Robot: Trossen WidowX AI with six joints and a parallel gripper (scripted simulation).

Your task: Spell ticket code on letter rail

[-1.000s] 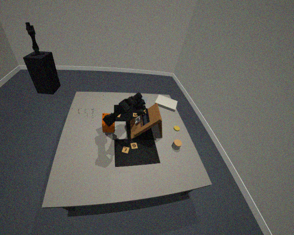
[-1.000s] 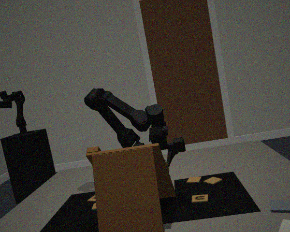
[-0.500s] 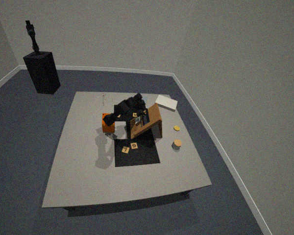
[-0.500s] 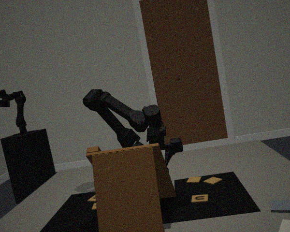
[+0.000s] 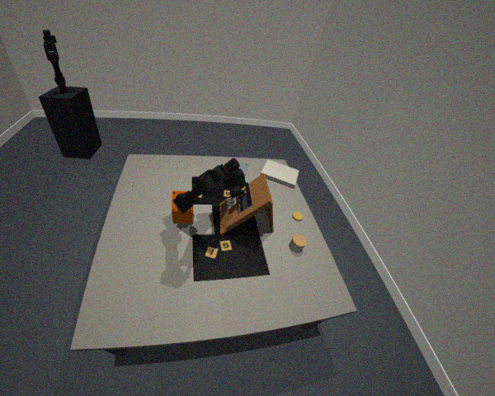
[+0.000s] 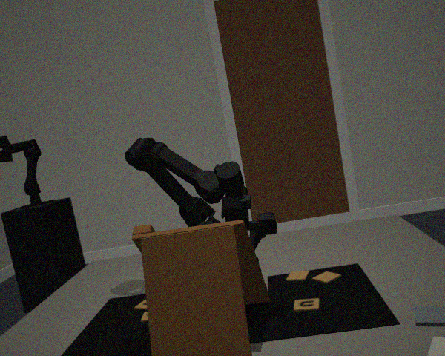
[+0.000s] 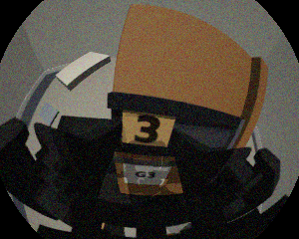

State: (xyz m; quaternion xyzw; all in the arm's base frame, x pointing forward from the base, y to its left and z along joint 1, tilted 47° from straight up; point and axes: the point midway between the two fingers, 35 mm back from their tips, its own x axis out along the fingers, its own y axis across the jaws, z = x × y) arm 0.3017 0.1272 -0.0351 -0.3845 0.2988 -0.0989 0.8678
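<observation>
Right now my gripper tip is 60 mm past the white ticket, 20 mm to the left of it and 80 mm above it. Also, from my gripper tip: yellow disc 390 mm ahead, 20 mm to the right, 160 mm below; black mat 130 mm behind, 90 mm to the right, 160 mm below; grey-blue card 30 mm ahead, 430 mm to the left, 160 mm below.
</observation>
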